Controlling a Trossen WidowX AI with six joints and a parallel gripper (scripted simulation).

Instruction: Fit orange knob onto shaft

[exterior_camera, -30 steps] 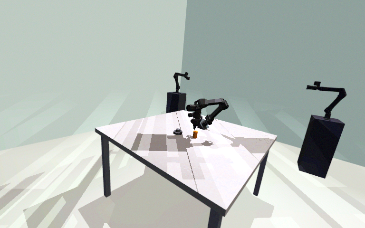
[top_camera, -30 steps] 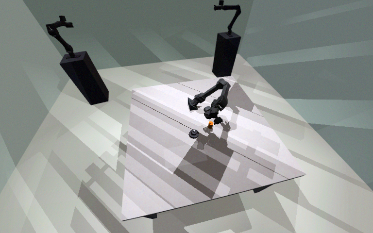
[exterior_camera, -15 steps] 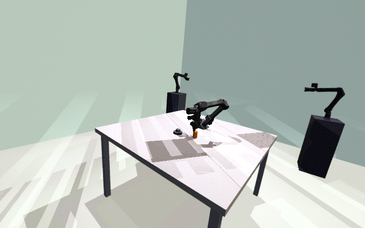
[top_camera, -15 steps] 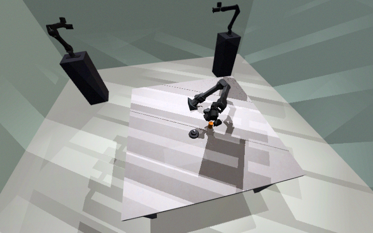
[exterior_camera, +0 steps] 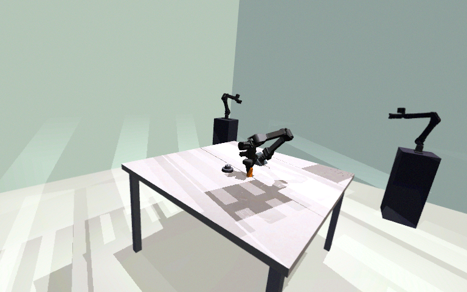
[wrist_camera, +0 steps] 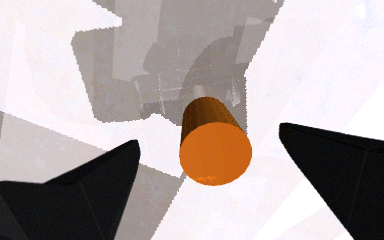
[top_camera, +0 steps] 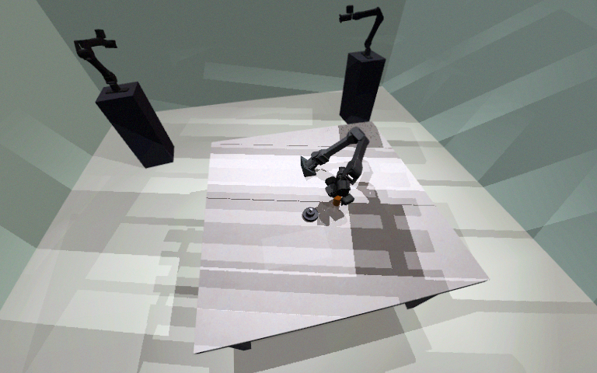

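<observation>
My gripper tip is right at the orange knob. Round my gripper tip: dark round pedestal: 17 cm to the right, 2 cm ahead, 1 cm below.
</observation>
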